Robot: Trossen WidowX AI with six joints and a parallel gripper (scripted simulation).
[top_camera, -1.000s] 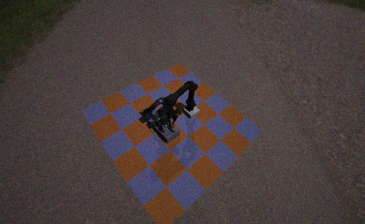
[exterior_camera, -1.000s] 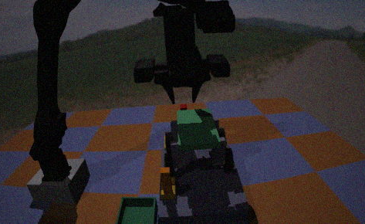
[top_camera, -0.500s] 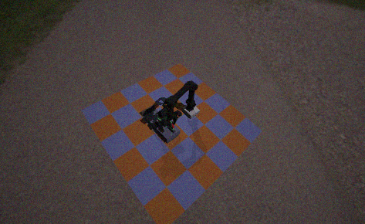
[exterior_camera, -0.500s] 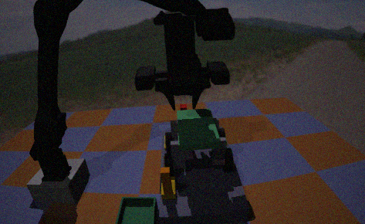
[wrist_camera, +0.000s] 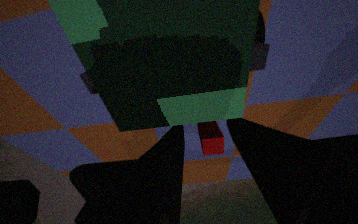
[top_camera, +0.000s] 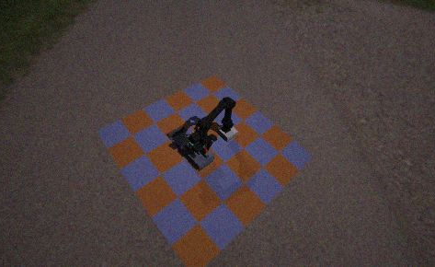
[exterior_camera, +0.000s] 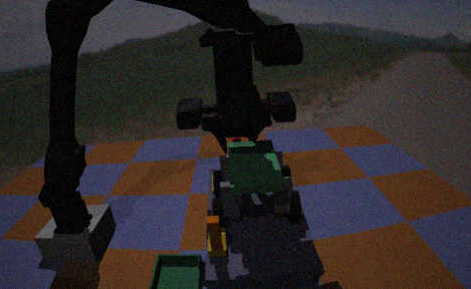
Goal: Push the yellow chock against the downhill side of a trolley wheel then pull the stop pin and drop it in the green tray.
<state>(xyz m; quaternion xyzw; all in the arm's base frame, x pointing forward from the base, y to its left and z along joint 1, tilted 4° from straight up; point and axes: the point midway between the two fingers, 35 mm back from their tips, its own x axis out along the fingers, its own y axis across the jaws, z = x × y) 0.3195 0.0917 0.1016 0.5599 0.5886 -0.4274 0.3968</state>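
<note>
My gripper tip is now 10 mm above the red-headed stop pin. From my gripper tip the other things lie so: trolley (20 mm ahead, 90 mm to the right, 30 mm below); then yellow chock (40 mm behind, 170 mm to the right, 50 mm below); then grey ramp (20 mm ahead, 100 mm to the right, 90 mm below).
</note>
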